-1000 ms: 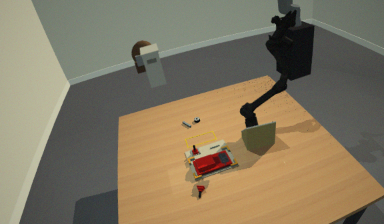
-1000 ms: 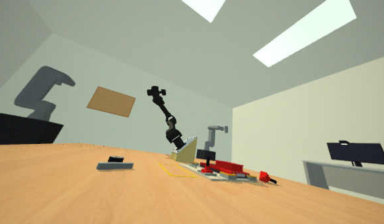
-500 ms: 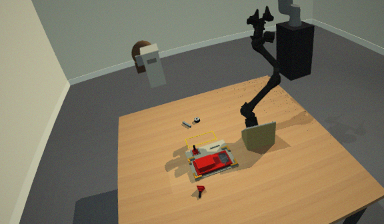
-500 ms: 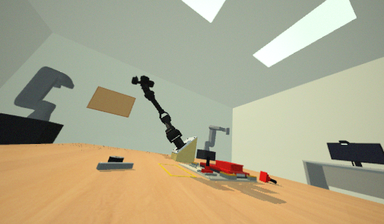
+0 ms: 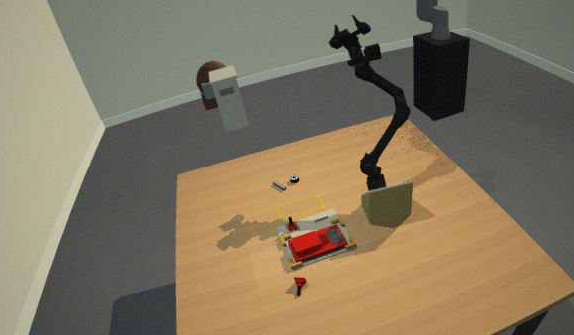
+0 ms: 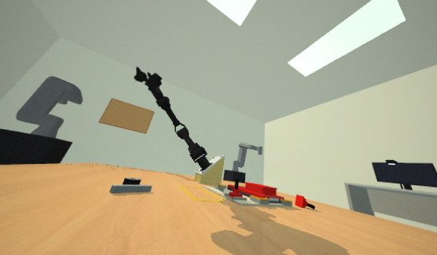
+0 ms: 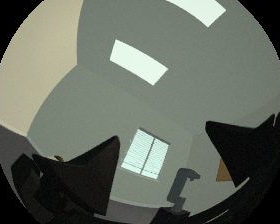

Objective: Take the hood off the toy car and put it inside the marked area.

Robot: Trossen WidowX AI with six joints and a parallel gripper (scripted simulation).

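The grey baseplate lies 61 cm below my gripper tip, 57 cm to the left of it and 45 cm ahead of it. From my gripper tip the other things lie so: grey bar 62 cm below, 48 cm ahead, 19 cm to the left; then black wheel 62 cm below, 40 cm ahead, 18 cm to the left.
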